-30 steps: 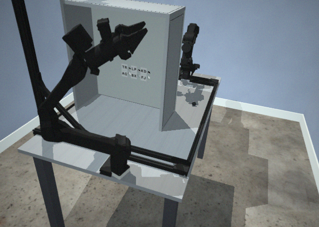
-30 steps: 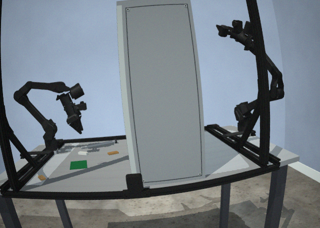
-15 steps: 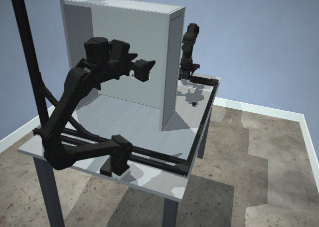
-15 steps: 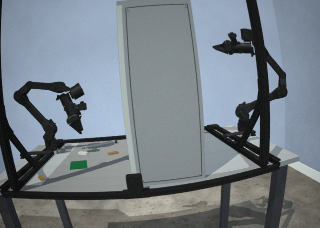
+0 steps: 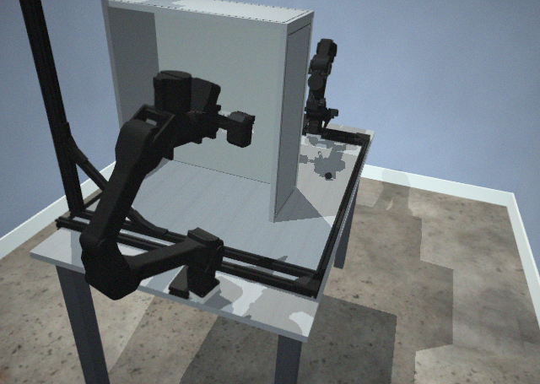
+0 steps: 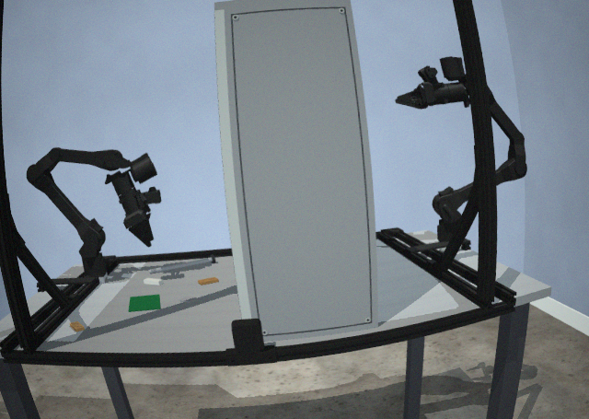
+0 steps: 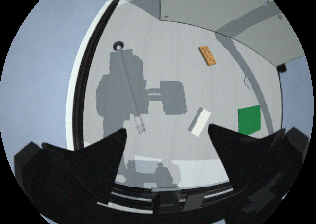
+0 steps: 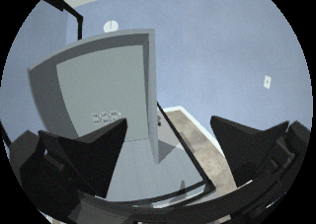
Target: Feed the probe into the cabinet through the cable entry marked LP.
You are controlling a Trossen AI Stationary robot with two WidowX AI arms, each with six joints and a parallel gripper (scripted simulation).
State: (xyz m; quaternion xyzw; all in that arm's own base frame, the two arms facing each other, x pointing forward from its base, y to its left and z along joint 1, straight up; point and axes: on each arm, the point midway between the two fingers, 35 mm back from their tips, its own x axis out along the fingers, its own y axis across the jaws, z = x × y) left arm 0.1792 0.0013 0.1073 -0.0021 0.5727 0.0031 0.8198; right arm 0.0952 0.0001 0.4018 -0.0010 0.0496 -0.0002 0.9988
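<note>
My left hand is 120 mm above the rod, 80 mm to the left of it and 80 mm short of it. The rest, counted from my left hand: white block 120 mm below, 70 mm behind, 20 mm to the right; then green patch 240 mm behind, 130 mm below, 30 mm to the right; then LP label 290 mm to the right, 220 mm behind, 90 mm above.
</note>
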